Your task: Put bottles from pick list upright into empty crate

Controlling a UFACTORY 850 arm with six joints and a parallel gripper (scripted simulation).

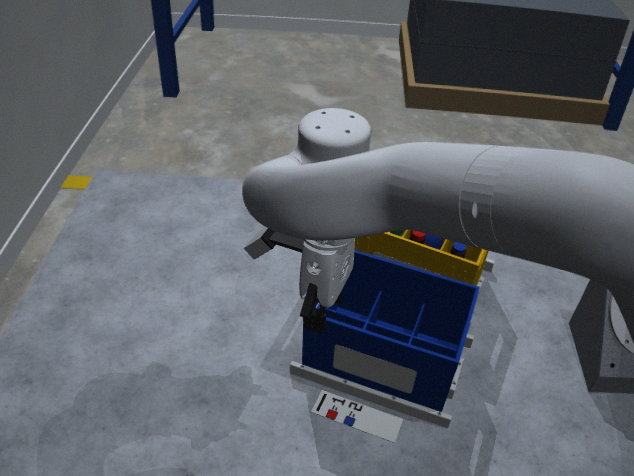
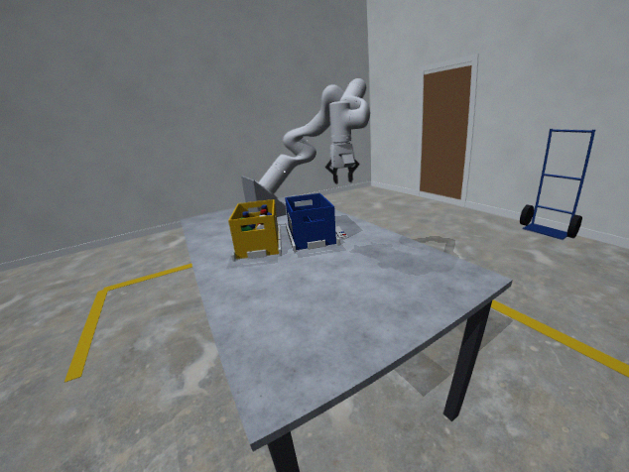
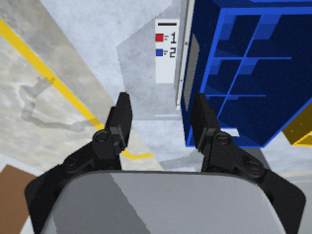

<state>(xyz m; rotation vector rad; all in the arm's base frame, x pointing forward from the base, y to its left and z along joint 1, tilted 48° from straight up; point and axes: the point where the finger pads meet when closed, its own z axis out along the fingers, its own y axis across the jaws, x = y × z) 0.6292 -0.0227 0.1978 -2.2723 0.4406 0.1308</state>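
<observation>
Right now the red-label bottle is 31 cm to the right of my hand, 19 cm below it and 19 cm behind it. From my hand the other things lie so: white-capped bottle: 35 cm to the right, 19 cm below, 12 cm behind; blue crate: 19 cm below, 13 cm behind, 12 cm to the right; pick list: 28 cm below, 7 cm behind, 1 cm to the left.
</observation>
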